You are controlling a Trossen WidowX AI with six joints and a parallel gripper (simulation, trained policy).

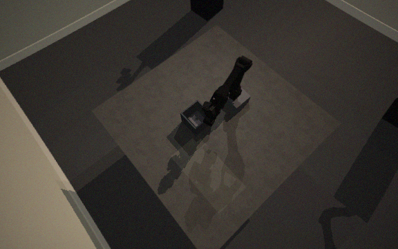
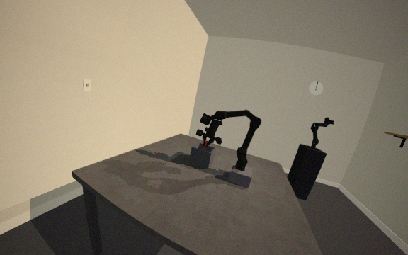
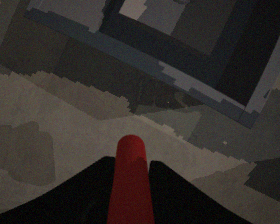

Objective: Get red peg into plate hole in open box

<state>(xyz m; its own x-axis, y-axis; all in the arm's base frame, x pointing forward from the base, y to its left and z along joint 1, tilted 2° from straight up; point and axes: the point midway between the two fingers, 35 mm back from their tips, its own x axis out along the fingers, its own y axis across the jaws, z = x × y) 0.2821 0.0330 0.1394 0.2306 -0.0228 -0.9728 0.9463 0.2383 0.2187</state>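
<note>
My gripper tip is now 20 mm short of the plate, 110 mm to the left of it and 140 mm above it. Round my gripper tip: red peg (10 mm above).
</note>
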